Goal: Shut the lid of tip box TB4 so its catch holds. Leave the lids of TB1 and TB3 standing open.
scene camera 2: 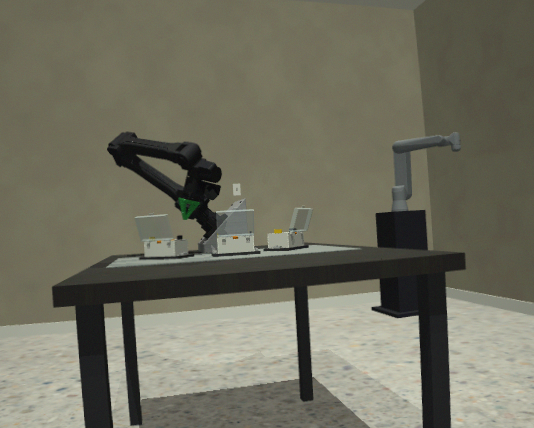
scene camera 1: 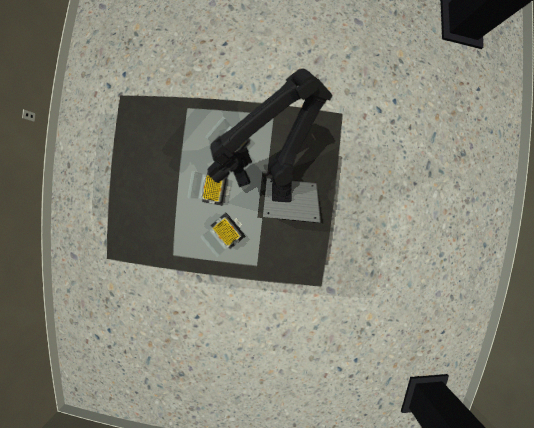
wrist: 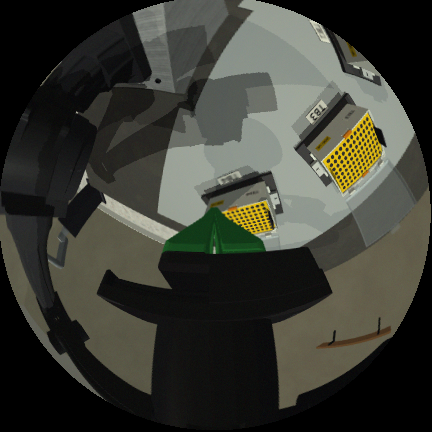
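Seen in the pictures: gripper, between the fingertips: [scene camera 2: 184,219] [scene camera 1: 243,157] [wrist: 213,212]; arm's base, origin of its link: [scene camera 2: 216,227] [scene camera 1: 281,192].
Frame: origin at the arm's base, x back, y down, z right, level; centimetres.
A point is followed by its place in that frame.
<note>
Tip box TB4 [scene camera 2: 165,248] @[y 6.0, x -30.3, z 22.7 cm] [wrist: 255,194] @[y 5.2, x -24.6, z 16.1 cm] holds a yellow tip rack; its clear lid [scene camera 2: 154,227] @[y -1.1, x -32.1, z 26.0 cm] [scene camera 1: 217,128] @[y -2.1, x -31.5, z 27.4 cm] stands open. The arm hides the body of TB4 in scene camera 1. TB3 [scene camera 1: 213,190] @[y 3.8, x -32.5, z -1.2 cm] [scene camera 2: 235,244] [wrist: 345,145] @[y 3.8, x -30.1, z 0.6 cm] stands in the middle with its lid [scene camera 1: 195,185] @[y -0.7, x -40.2, z 0.5 cm] [scene camera 2: 235,221] @[y -1.5, x -40.7, z 0.7 cm] [wrist: 382,202] @[y -0.8, x -40.3, z 0.4 cm] open. TB1 [scene camera 1: 227,232] [scene camera 2: 285,240] [wrist: 352,52] has its lid [scene camera 1: 215,244] @[y 0.0, x -29.3, z -26.7 cm] [scene camera 2: 302,220] @[y -0.6, x -30.9, z -25.7 cm] open. My gripper [scene camera 2: 186,218] @[y -3.4, x -18.4, z 14.6 cm] [wrist: 213,212] @[y -3.4, x -18.4, z 14.6 cm] is shut and empty, its green fingertips in the air on the base side of TB4, overlapping TB4's near corner in the wrist view.
The boxes stand on a pale mat [scene camera 1: 187,245] @[y 9.5, x -46.1, z -30.6 cm] [wrist: 175,185] @[y 9.5, x -10.3, z 25.6 cm] on the dark table [scene camera 1: 142,175] @[y 9.8, x -73.2, z 4.5 cm] [scene camera 2: 280,273] @[y 10.7, x -92.9, z 2.8 cm]. My arm's base plate [scene camera 1: 292,207] @[y -6.2, x 5.0, z -6.3 cm] lies beside the mat. A grey arm [scene camera 2: 402,172] stands on a separate dark pedestal [scene camera 2: 400,235] beyond the table.
</note>
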